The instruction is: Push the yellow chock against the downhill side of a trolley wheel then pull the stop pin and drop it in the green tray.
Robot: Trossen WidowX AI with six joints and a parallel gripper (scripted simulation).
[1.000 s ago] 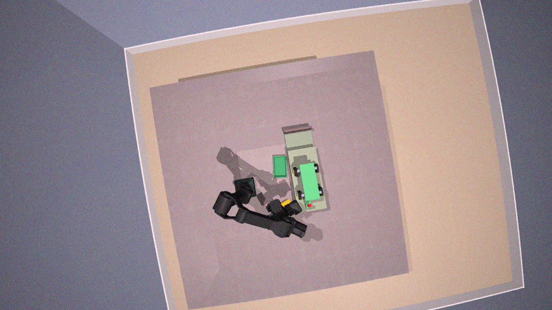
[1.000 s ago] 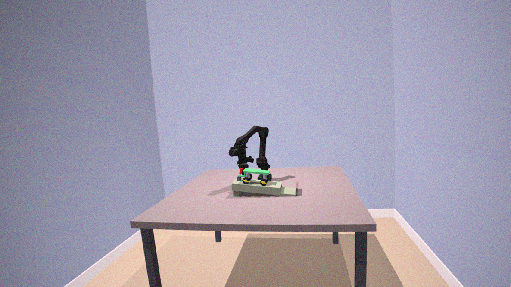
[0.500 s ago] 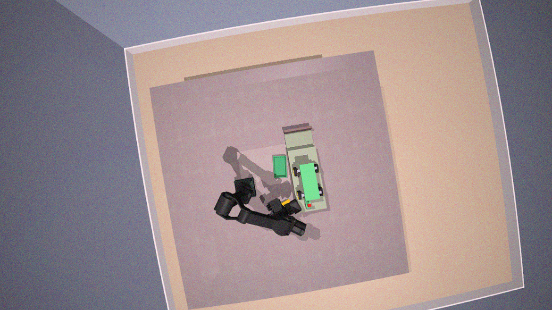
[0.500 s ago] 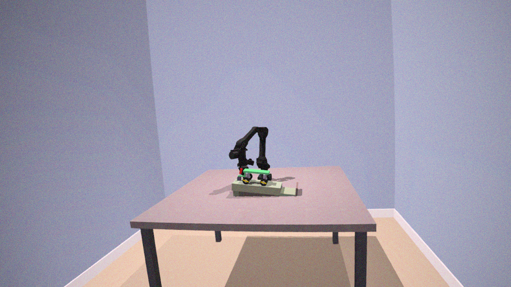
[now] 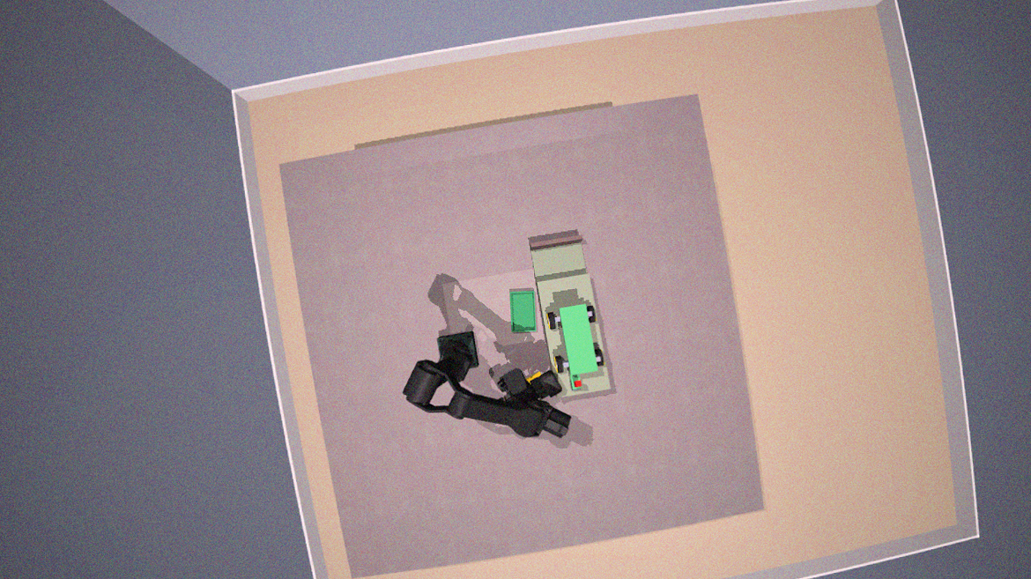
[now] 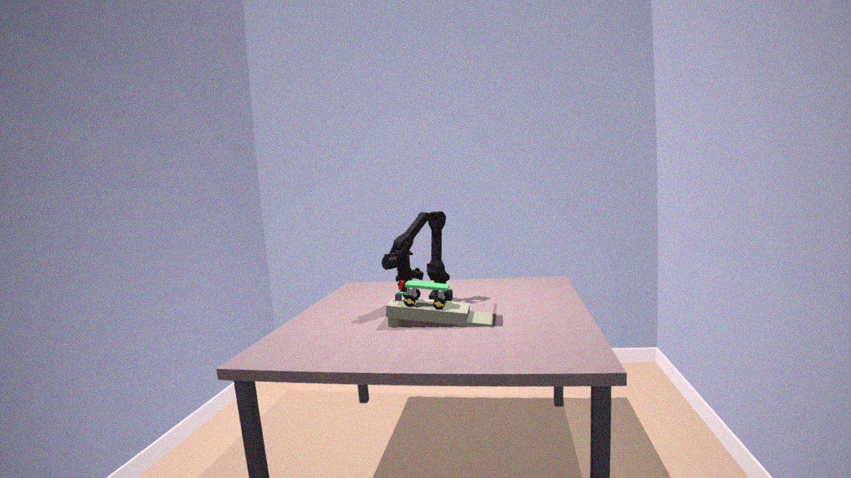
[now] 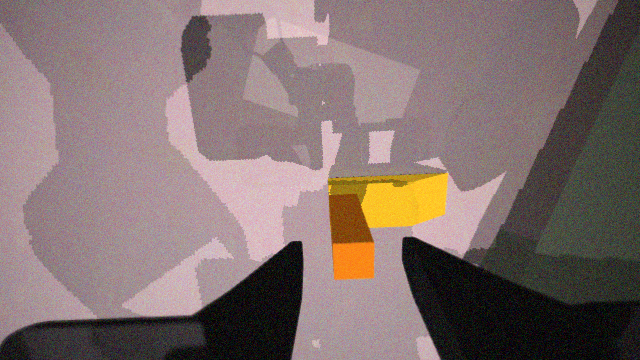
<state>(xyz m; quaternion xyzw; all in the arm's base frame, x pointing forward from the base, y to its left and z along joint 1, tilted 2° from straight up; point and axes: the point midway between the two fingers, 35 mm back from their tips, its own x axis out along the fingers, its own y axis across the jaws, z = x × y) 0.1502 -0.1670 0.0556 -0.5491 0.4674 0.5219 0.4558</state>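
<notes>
My gripper tip is 3 cm above the yellow chock, 2 cm short of it and 1 cm to the right of it. Round my gripper tip: ramp 18 cm ahead, 10 cm to the left; then red-headed stop pin 14 cm ahead, 8 cm above, 2 cm to the right; then trolley 18 cm ahead, 9 cm to the left, 6 cm above.
</notes>
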